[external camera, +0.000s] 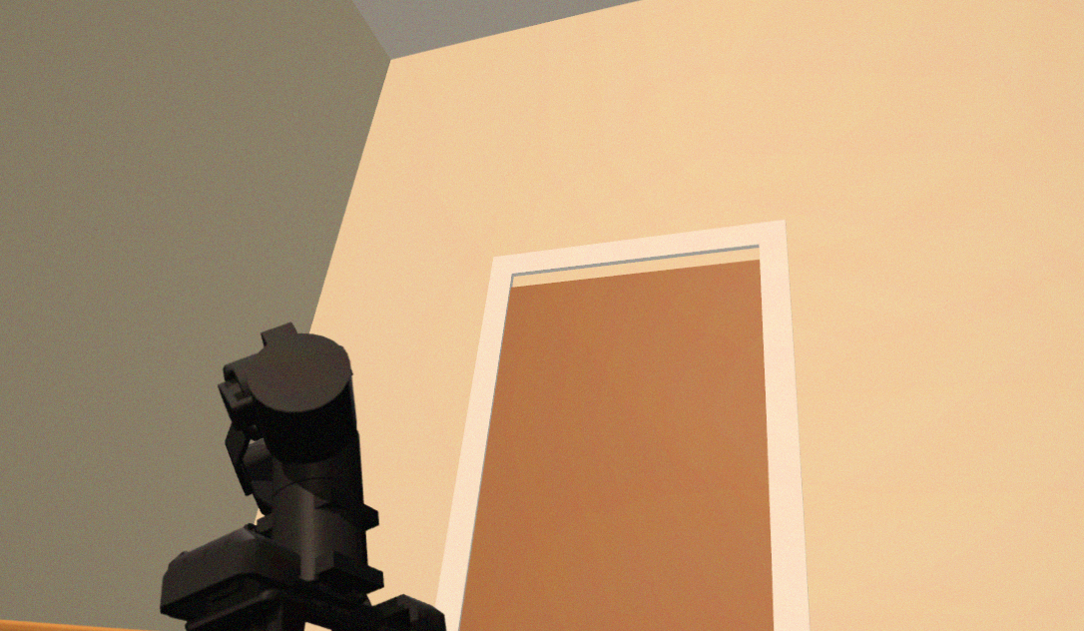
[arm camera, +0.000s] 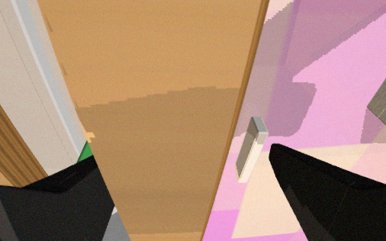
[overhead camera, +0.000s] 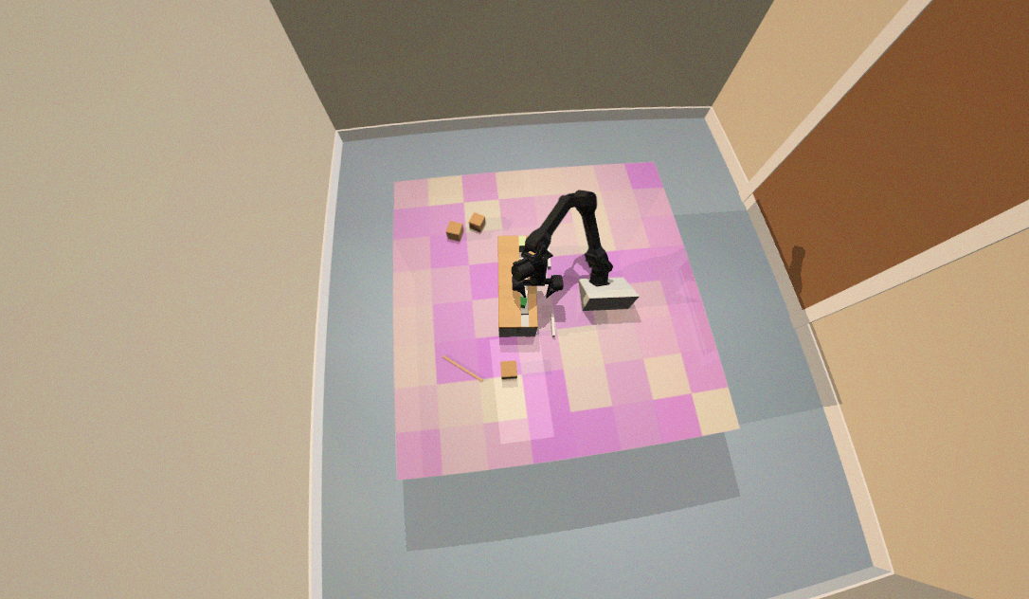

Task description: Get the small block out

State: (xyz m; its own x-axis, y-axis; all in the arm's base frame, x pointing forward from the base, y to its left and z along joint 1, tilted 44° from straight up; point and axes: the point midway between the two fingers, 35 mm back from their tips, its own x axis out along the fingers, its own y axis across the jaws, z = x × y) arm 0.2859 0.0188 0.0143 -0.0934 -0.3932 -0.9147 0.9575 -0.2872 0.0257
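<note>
Now: the green block 6 cm ahead of my gripper tip and 1 cm to the left of it. The rest, counted from my gripper tip: long tan box 2 cm ahead, 6 cm to the right, 2 cm below; then thin stick 34 cm ahead, 18 cm to the left, 8 cm below.
</note>
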